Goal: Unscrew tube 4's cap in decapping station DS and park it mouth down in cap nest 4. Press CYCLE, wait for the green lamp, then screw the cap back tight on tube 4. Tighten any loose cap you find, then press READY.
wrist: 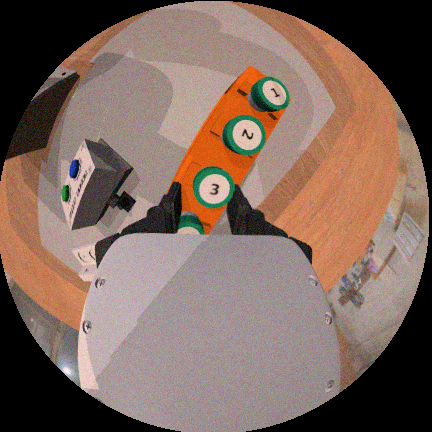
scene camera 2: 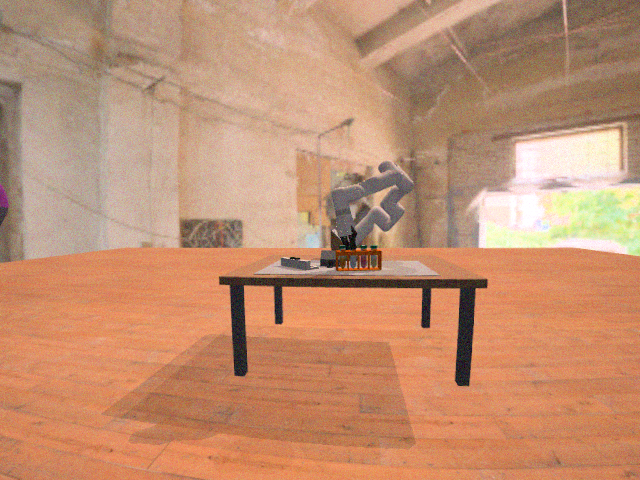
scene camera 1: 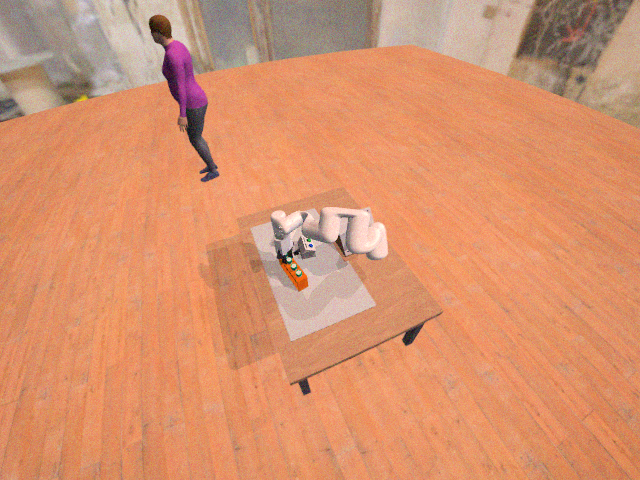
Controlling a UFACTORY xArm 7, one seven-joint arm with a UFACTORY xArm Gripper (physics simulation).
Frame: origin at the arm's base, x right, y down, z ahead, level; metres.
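Seen in the pictures: gripper, between the fingertips: (wrist: 204, 195) (scene camera 2: 350, 249) (scene camera 1: 287, 260).
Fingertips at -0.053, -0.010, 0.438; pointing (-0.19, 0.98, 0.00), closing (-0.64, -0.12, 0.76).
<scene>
A point is followed by its place in that frame, as x, y, z.
The orange decapping station (wrist: 203, 144) {-0.088, -0.004, 0.405} (scene camera 1: 295, 275) (scene camera 2: 358, 266) {-0.092, 0.073, 0.440} holds tubes with green-rimmed white caps numbered 1 (wrist: 273, 93) {-0.165, -0.031, 0.408}, 2 (wrist: 244, 135) {-0.114, -0.031, 0.420} and 3 (wrist: 213, 187) {-0.066, -0.031, 0.432}. Tube 4's cap (wrist: 189, 226) {-0.026, -0.030, 0.440} shows only as a green edge at the near end of the station, between my black fingers. My gripper (wrist: 204, 195) {-0.053, -0.010, 0.438} (scene camera 1: 284, 253) {-0.053, -0.010, 0.438} (scene camera 2: 349, 244) {-0.053, -0.010, 0.438} stands straight down over that end and is shut on this cap. The cap's number is hidden by my wrist. A white corner of the cap nest strip (wrist: 83, 255) {0.277, 0.084, 0.321} (scene camera 2: 295, 263) {0.232, 0.065, 0.424} shows at lower left.
A grey button box (wrist: 95, 185) {0.028, 0.020, 0.327} (scene camera 1: 309, 247) {0.020, 0.024, 0.291} with a blue button (wrist: 73, 168) {0.028, 0.018, 0.282} and a green button (wrist: 64, 193) {0.074, 0.020, 0.277} stands left of the station on the grey mat (scene camera 1: 330, 305) {-0.344, 0.090, 0.300}. The arm's dark base (wrist: 36, 116) is further left. A person (scene camera 1: 186, 92) stands far off.
</scene>
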